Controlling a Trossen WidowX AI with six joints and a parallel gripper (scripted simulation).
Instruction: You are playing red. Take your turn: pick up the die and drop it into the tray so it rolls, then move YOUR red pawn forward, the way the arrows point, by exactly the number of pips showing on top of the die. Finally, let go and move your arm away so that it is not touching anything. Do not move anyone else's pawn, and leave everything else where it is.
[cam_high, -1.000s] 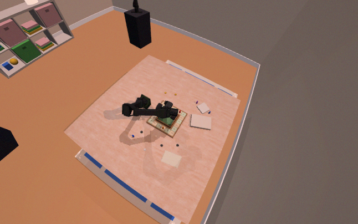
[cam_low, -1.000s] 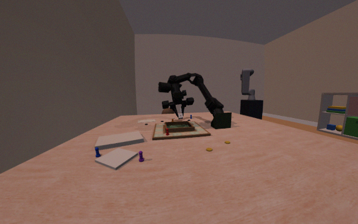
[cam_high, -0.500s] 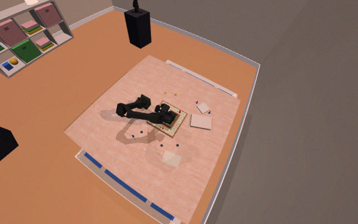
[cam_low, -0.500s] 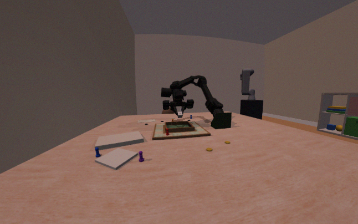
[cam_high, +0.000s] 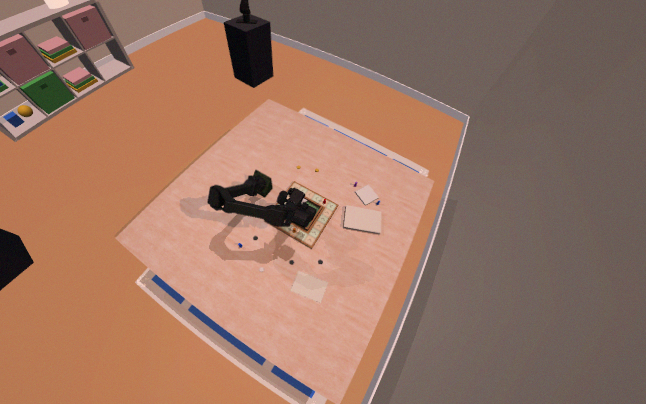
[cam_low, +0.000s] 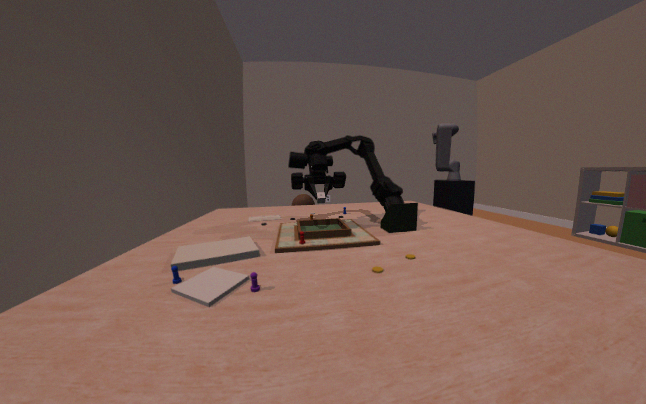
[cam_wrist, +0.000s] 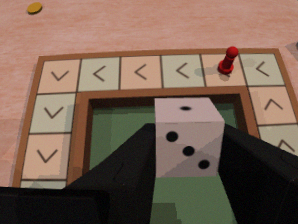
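Right now the white die is right at my gripper tip. Also, from my gripper tip: red pawn 60 mm ahead, 120 mm to the left, 90 mm below; green tray 110 mm below; orange pawn 40 mm ahead, 110 mm to the right, 90 mm below.
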